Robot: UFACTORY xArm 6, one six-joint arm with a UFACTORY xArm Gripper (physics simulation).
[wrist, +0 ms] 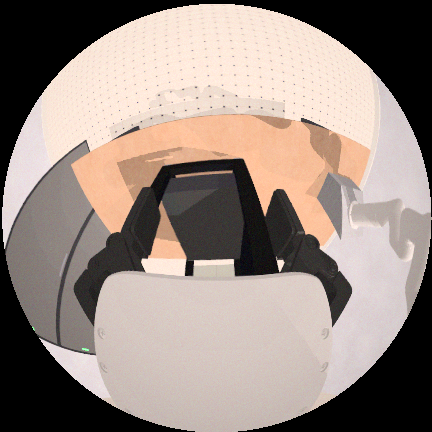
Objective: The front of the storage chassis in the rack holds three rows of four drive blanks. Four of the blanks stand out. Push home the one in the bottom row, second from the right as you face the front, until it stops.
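Pixels of known places: gripper, fingertip midpoint: (212, 201); arm's base at its link origin: (353, 214).
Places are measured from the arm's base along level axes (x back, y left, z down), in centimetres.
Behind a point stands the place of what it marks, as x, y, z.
My gripper (212, 201) @[-62.4, -21.8, -21.6] is open, with its two dark fingers wide apart and nothing between them. The black frame of the rack (253, 225) @[-54.8, -8.0, -12.1] shows in the middle of the wrist view, beyond and between the fingers. A dark grey panel (215, 225) @[-61.4, 12.7, 5.5] lies inside the frame; I cannot tell whether it is part of the storage chassis. The chassis front and its drive blanks do not show in the wrist view, so I cannot tell how the bottom-row blank stands. The pale gripper body hides the lower middle of the view.
A large grey cabinet (40, 250) with small green lights stands at the left. A pale jointed arm (375, 214) @[-4.7, -11.4, -11.3] shows at the right, by a grey angular block (331, 202) @[-11.1, 1.4, 8.3]. An orange surface (240, 137) @[-53.6, -15.7, 18.9] lies around the rack, and a pale perforated surface (215, 55) lies beyond it.
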